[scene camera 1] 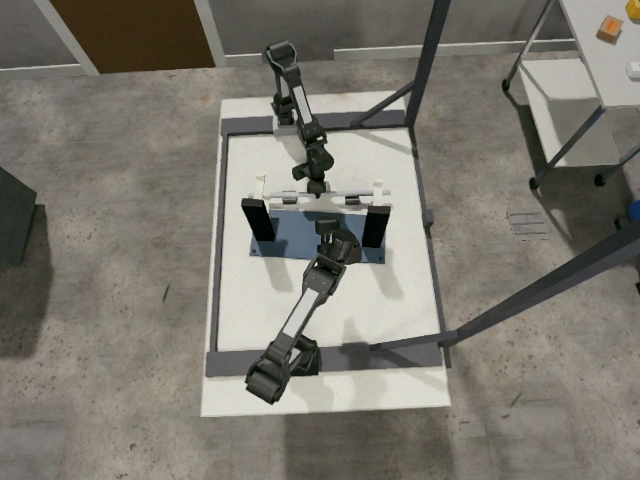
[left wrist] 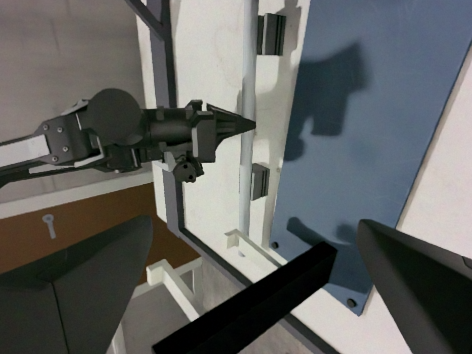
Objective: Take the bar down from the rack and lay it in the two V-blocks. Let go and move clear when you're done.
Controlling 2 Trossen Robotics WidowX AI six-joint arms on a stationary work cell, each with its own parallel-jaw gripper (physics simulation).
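Where they show: left gripper, fingertip midpoint: (scene camera 1: 325, 235) (left wrist: 254, 228); right gripper, fingertip midpoint: (scene camera 1: 317, 196) (left wrist: 253, 123); left arm's base at its link origin: (scene camera 1: 300, 357); right arm's base at its link origin: (scene camera 1: 285, 118) (left wrist: 158, 148).
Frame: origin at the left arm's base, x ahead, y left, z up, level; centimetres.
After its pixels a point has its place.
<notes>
The pale grey bar (scene camera 1: 341, 194) @[x 55.7, y -16.2, z -2.3 cm] (left wrist: 245, 155) @[x 56.4, y -2.8, z -2.5 cm] runs level between the rack's two black posts (scene camera 1: 258, 219) @[x 40.9, y 11.0, z 11.5 cm] (scene camera 1: 376, 226) @[x 36.5, y -25.3, z 11.3 cm]. The rack's cream arms (scene camera 1: 377, 186) @[x 48.7, y -26.5, z 14.4 cm] cross in front of it near its ends. My right gripper (scene camera 1: 317, 194) @[x 56.3, y -7.7, z -4.1 cm] (left wrist: 253, 123) @[x 56.3, y -7.7, z -4.1 cm] is shut on the bar near its middle. The two dark V-blocks (scene camera 1: 289, 198) @[x 55.8, y 2.5, z -3.4 cm] (scene camera 1: 352, 199) @[x 54.1, y -20.1, z -3.5 cm] (left wrist: 274, 35) @[x 53.8, y -20.1, z -5.2 cm] (left wrist: 260, 181) @[x 55.3, y 2.0, z -5.1 cm] show close beside the bar, on the blue plate's side; whether the bar touches them cannot be told. My left gripper (scene camera 1: 325, 240) @[x 30.8, y -9.6, z 19.8 cm] (left wrist: 254, 228) @[x 30.8, y -9.6, z 19.8 cm] is open and empty, above the blue plate, apart from the bar.
The blue plate (scene camera 1: 294, 227) @[x 45.7, y 1.2, z -6.5 cm] (left wrist: 380, 130) @[x 37.9, y -9.1, z -6.5 cm] lies between the posts on the white table top (scene camera 1: 392, 310) @[x 14.2, y -30.3, z -7.3 cm]. One black post (left wrist: 255, 297) @[x 41.5, y 8.4, z 8.9 cm] rises close between my left fingers in the left wrist view. Dark frame beams (scene camera 1: 382, 356) @[x -0.4, y -25.2, z -5.3 cm] edge the table, with uprights (scene camera 1: 426, 62) @[x 87.0, y -45.2, z 25.8 cm] at the right.
</notes>
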